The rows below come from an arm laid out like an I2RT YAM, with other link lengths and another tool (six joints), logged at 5 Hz.
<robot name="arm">
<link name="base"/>
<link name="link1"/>
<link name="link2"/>
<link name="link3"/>
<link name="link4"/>
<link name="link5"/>
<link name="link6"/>
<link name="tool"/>
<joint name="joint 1" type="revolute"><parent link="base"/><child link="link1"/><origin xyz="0.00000 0.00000 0.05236" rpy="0.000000 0.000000 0.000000"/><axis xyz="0 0 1"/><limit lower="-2.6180" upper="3.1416"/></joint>
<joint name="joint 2" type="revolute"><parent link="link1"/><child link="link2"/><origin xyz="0.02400 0.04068 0.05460" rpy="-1.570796 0.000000 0.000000"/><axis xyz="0 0 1"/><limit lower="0.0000" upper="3.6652"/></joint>
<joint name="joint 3" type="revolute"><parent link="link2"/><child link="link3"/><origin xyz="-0.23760 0.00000 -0.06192" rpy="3.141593 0.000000 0.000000"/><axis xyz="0 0 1"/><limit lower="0.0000" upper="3.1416"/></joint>
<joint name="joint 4" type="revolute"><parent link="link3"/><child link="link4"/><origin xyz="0.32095 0.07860 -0.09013" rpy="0.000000 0.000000 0.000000"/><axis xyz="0 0 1"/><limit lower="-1.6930" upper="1.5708"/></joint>
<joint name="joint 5" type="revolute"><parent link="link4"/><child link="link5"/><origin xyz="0.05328 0.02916 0.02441" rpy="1.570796 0.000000 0.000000"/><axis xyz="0 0 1"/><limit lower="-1.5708" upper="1.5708"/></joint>
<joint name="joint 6" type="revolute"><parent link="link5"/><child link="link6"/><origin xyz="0.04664 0.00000 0.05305" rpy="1.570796 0.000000 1.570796"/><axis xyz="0 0 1"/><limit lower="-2.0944" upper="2.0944"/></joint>
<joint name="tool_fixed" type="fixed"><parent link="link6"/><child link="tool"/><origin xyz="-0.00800 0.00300 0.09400" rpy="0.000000 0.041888 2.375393"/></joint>
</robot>
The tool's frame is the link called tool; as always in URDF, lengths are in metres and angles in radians.
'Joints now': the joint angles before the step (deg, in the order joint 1, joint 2, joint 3, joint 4, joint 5, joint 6). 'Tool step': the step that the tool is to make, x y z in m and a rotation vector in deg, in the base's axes. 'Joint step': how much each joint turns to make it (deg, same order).
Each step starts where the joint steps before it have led.
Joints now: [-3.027 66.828 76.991 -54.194 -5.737 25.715]
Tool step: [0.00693 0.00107 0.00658 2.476 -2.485 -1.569]
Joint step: [0.000 -0.001 0.044 2.621 -0.613 2.994]
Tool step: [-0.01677 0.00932 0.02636 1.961 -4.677 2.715]
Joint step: [-0.001 -4.283 0.000 0.285 -3.497 0.000]
